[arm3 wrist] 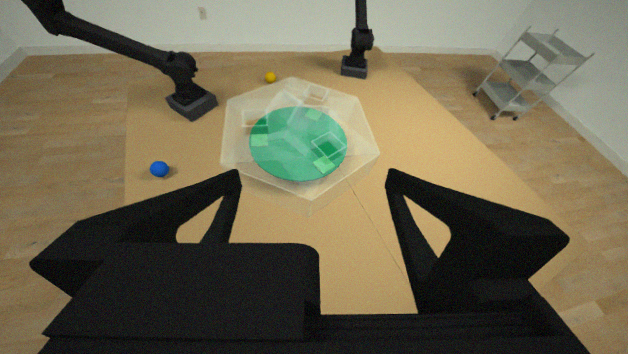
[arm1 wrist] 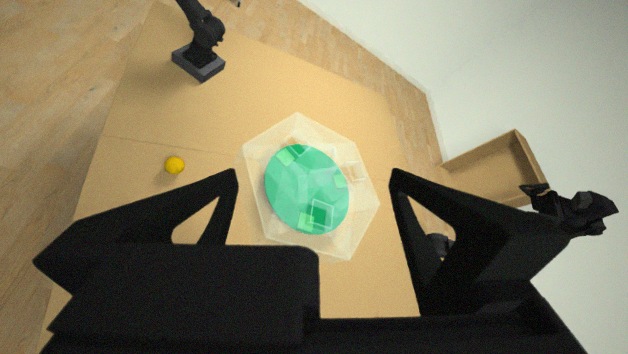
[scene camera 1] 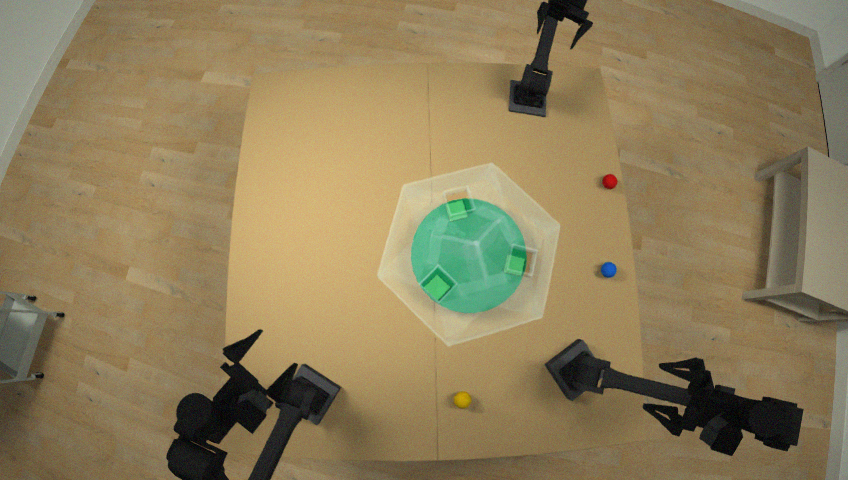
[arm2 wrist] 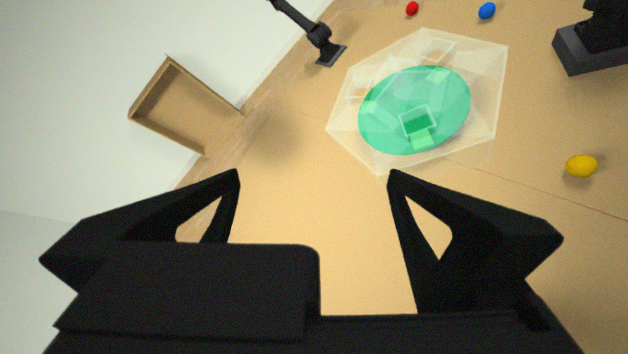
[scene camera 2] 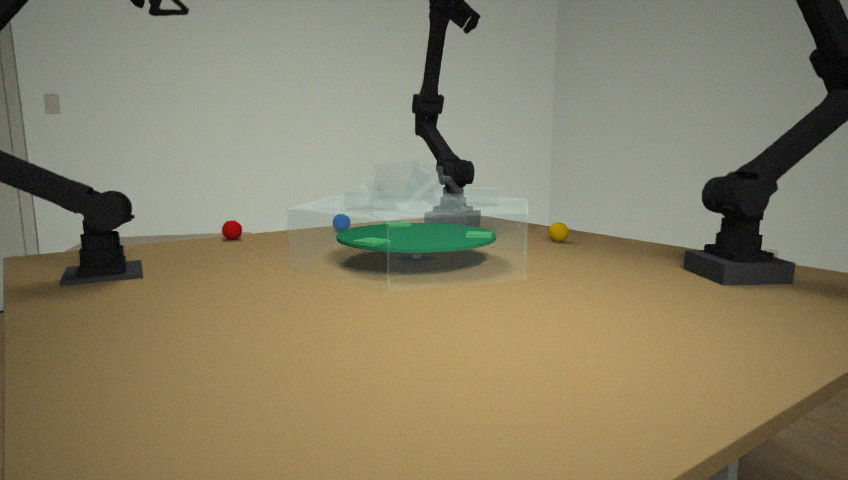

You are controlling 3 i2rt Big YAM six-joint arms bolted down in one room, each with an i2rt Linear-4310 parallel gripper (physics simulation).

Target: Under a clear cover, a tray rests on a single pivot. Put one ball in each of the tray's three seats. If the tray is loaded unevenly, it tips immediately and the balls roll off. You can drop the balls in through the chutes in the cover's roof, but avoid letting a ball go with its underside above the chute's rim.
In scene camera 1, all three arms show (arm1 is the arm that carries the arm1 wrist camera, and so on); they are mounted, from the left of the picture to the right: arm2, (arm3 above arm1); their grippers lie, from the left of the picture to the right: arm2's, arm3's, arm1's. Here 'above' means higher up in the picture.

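The green round tray (scene camera 1: 470,297) (scene camera 2: 416,239) looks level under the clear cover (scene camera 1: 398,237) (scene camera 2: 309,237). Its three light green seats hold no balls. A red ball (arm2 wrist: 412,8) (scene camera 1: 609,181) (scene camera 2: 232,230), a blue ball (arm2 wrist: 487,10) (arm3 wrist: 159,169) (scene camera 1: 608,269) (scene camera 2: 340,222) and a yellow ball (arm1 wrist: 174,165) (arm2 wrist: 581,165) (arm3 wrist: 270,77) (scene camera 1: 462,399) (scene camera 2: 558,231) lie on the table outside the cover. The arm1 gripper (arm1 wrist: 313,175) (scene camera 1: 654,386), arm2 gripper (arm2 wrist: 313,175) (scene camera 1: 274,359) and arm3 gripper (arm3 wrist: 313,175) (scene camera 1: 556,32) are open and empty, held high away from the balls.
The tabletop (scene camera 1: 327,178) carries the three arm bases: lower left (scene camera 1: 321,386), lower right (scene camera 1: 565,371) and top right (scene camera 1: 527,110) in scene camera 1. A grey cart (arm3 wrist: 525,75) (scene camera 1: 20,336) stands on the floor. A pale shelf unit (scene camera 1: 827,237) stands at the right.
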